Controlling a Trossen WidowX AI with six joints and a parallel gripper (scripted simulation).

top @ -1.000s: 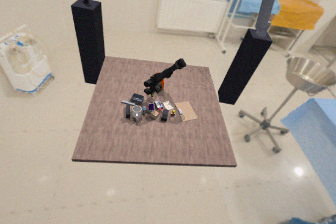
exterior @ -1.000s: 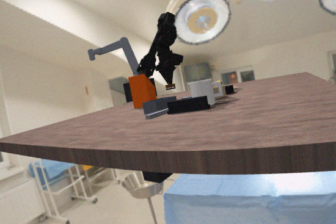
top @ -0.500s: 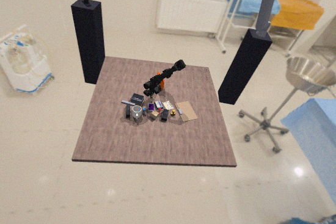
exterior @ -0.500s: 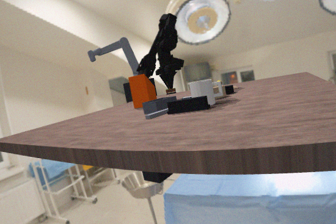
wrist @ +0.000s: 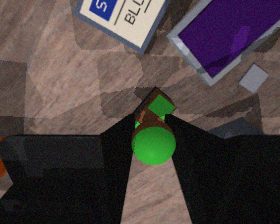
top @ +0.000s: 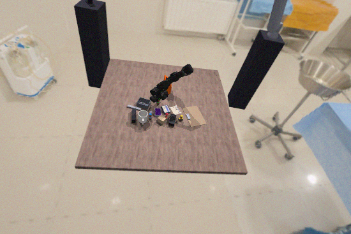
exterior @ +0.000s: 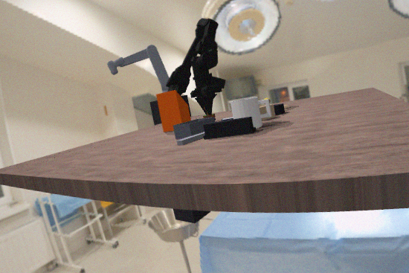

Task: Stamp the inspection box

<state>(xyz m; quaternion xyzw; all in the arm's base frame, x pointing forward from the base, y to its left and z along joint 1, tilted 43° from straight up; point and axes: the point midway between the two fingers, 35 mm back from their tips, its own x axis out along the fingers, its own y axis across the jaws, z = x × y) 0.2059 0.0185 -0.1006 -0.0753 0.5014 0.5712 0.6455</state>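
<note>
Right now my gripper tip is right at the green PASS stamp. Also, from my gripper tip: grey washer: 10 cm ahead, 4 cm to the right, 5 cm below; dark tray: 3 cm ahead, 13 cm to the right, 4 cm below; purple ink pad: 10 cm ahead, 2 cm to the left, 4 cm below.
</note>
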